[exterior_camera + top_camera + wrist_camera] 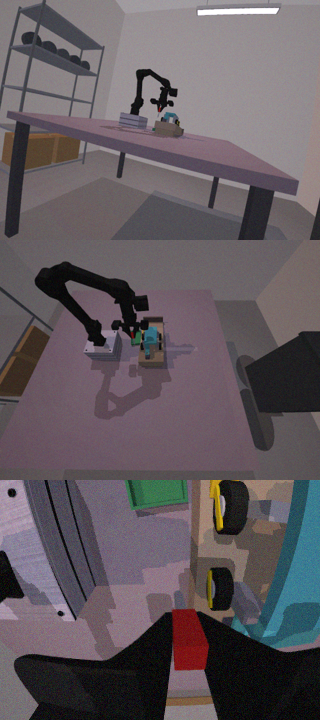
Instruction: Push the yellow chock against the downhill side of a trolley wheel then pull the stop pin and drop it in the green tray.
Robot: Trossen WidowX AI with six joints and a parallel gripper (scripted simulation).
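The green tray lies 170 mm below my gripper tip, 110 mm to the left of it and 30 mm behind it. From my gripper tip the other things lie so: red-headed stop pin (right at my gripper tip); then yellow chock (110 mm to the left, 80 mm below, 40 mm ahead); then blue trolley (100 mm ahead, 50 mm below, 30 mm to the left).
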